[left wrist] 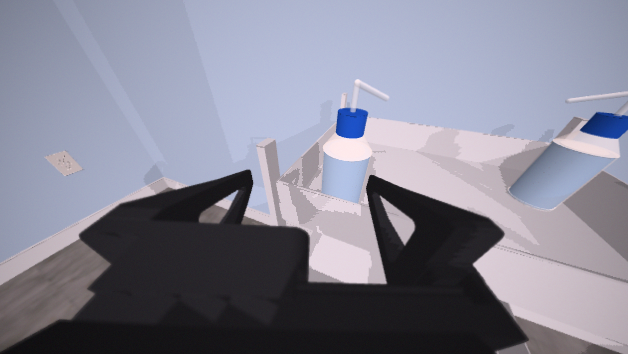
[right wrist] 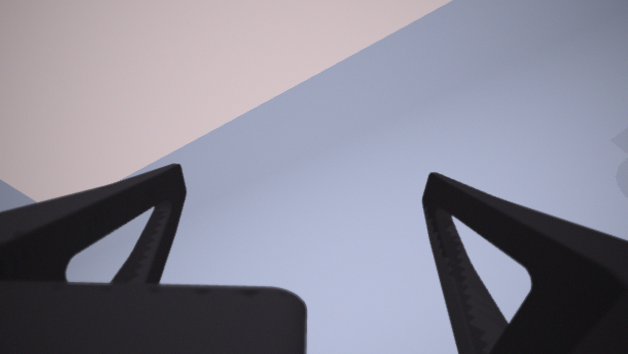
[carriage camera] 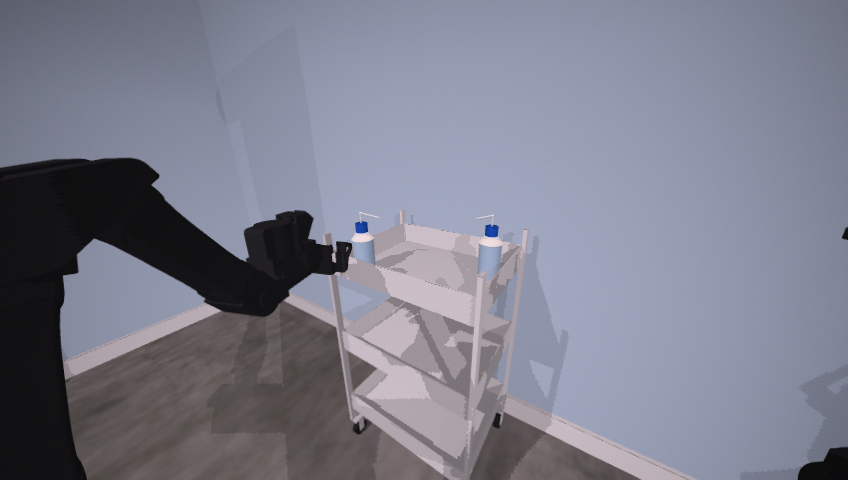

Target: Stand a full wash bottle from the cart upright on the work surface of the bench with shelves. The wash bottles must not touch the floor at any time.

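Frame: origin at the left arm's base, x right, y back, z down, level; centimetres.
Where they show: left gripper, between the fingertips: [left wrist: 310,178] [carriage camera: 333,243]; right gripper, between the fingertips: [right wrist: 305,182].
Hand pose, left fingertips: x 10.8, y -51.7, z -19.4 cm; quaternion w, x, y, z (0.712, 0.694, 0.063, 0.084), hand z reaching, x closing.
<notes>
After its pixels a point has its place.
A wash bottle [carriage camera: 363,246] {z -17.2, x 17.4, y -55.4 cm} [left wrist: 346,172] {z -16.9, x 15.7, y -55.5 cm} with a blue cap and light blue contents stands upright in the left front corner of the top tray of the white cart [carriage camera: 416,287] {z -12.9, x 31.4, y -41.3 cm} [left wrist: 550,272] {z -14.2, x 28.8, y -43.1 cm}. A second wash bottle [carriage camera: 490,252] {z -16.9, x 49.8, y -50.8 cm} [left wrist: 562,167] {z -15.9, x 47.7, y -52.9 cm} stands upright at the right side of the same tray. My left gripper [carriage camera: 343,256] {z -19.4, x 10.8, y -51.7 cm} [left wrist: 310,178] {z -19.4, x 10.8, y -51.7 cm} is open, with nothing between its fingers. It is at the cart's left front corner, in front of the left bottle and slightly to its left. My right gripper [right wrist: 305,182] {z -43.7, x 65.5, y -2.8 cm} is open and empty, facing wall and ceiling. The bench with shelves does not show.
The cart's corner posts [carriage camera: 478,333] {z -7.9, x 43.4, y -32.0 cm} [left wrist: 269,170] {z -17.2, x 7.2, y -56.9 cm} rise above the tray rim; the left front one is close to my left gripper. The cart has two lower trays and stands near the blue wall [carriage camera: 654,208] {z -27.7, x 88.5, y -50.7 cm}. A wall outlet [left wrist: 64,163] {z 17.7, x -102.0, y -134.4 cm} shows at the left.
</notes>
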